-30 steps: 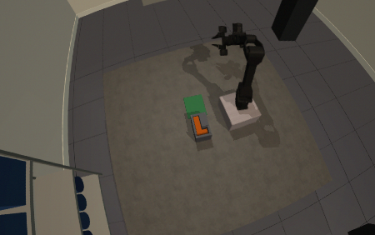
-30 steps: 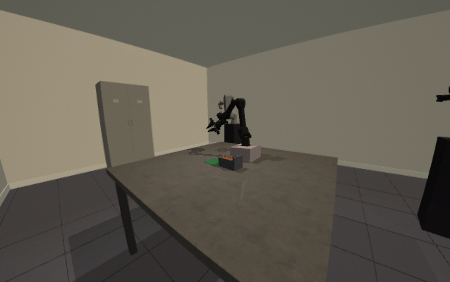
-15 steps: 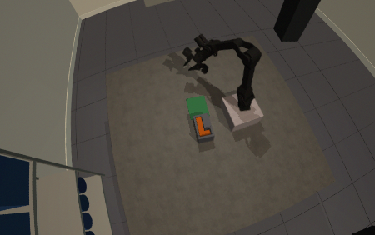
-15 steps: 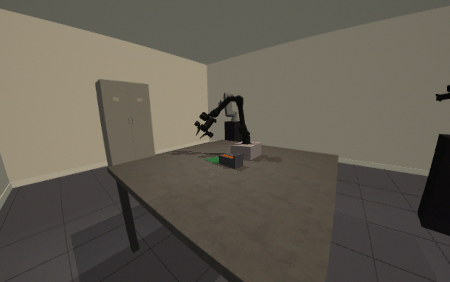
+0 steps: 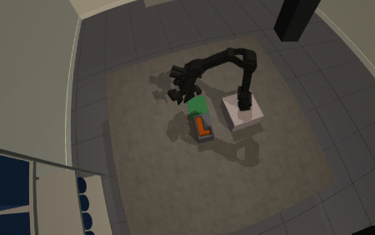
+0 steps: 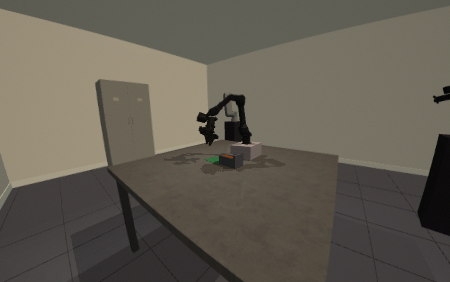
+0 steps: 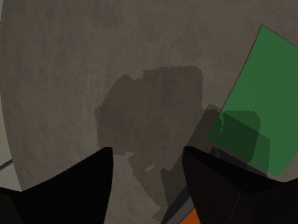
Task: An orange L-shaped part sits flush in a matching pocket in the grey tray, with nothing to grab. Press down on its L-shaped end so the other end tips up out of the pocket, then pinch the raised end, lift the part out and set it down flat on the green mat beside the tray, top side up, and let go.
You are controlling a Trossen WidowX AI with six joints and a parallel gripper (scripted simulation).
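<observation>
Now: the orange L-shaped part 11 cm behind my gripper tip, 13 cm to the left of it and 9 cm below it. Round my gripper tip: green mat: 9 cm behind, 3 cm to the right, 16 cm below.
</observation>
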